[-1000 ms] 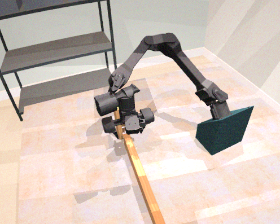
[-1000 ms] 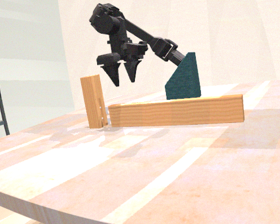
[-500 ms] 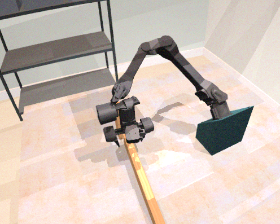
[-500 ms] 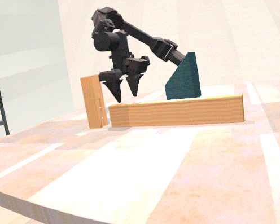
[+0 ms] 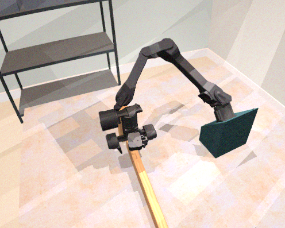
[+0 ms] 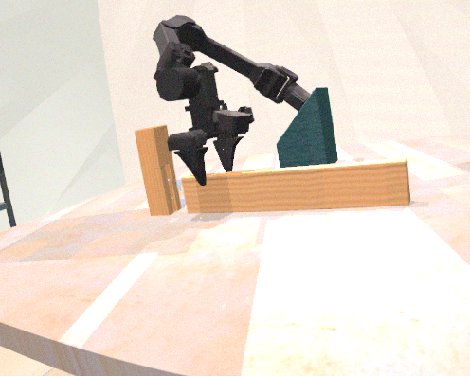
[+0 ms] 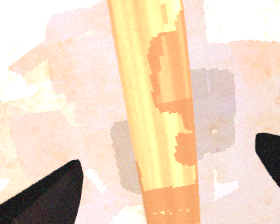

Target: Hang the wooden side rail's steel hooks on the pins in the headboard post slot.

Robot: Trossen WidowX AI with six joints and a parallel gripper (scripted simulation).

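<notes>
My gripper tip is 140 mm to the left of the headboard post and 20 mm below it.
</notes>
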